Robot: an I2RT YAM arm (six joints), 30 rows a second.
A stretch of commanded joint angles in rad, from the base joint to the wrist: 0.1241, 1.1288, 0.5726, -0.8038, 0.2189, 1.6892; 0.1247, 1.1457, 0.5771, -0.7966, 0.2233, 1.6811; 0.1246, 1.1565, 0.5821, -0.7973, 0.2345, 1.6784; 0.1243, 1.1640, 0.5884, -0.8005, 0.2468, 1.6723; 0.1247, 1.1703, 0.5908, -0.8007, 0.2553, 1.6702; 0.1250, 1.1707, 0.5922, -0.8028, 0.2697, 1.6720; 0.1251, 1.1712, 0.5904, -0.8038, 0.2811, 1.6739; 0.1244, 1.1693, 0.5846, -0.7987, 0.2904, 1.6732; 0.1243, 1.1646, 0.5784, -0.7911, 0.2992, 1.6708; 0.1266, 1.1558, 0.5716, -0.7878, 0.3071, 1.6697; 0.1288, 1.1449, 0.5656, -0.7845, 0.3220, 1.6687; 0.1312, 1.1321, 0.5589, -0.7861, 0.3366, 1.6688; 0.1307, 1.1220, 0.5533, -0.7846, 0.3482, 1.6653; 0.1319, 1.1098, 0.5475, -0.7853, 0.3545, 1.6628; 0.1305, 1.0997, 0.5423, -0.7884, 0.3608, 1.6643
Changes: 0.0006, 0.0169, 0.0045, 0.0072, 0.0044, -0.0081; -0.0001, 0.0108, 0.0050, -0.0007, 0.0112, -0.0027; -0.0003, 0.0075, 0.0063, -0.0032, 0.0123, -0.0061; 0.0004, 0.0063, 0.0024, -0.0002, 0.0085, -0.0021; 0.0003, 0.0004, 0.0014, -0.0021, 0.0144, 0.0018; 0.0001, 0.0005, -0.0018, -0.0010, 0.0114, 0.0019; -0.0007, -0.0019, -0.0058, 0.0051, 0.0093, -0.0007; -0.0001, -0.0047, -0.0062, 0.0076, 0.0088, -0.0024; 0.0023, -0.0088, -0.0068, 0.0033, 0.0079, -0.0011; 0.0022, -0.0109, -0.0060, 0.0033, 0.0149, -0.0010; 0.0024, -0.0128, -0.0067, -0.0016, 0.0146, 0.0001; -0.0005, -0.0101, -0.0056, 0.0015, 0.0116, -0.0035; 0.0012, -0.0122, -0.0058, -0.0007, 0.0063, -0.0025; -0.0014, -0.0101, -0.0052, -0.0031, 0.0063, 0.0015
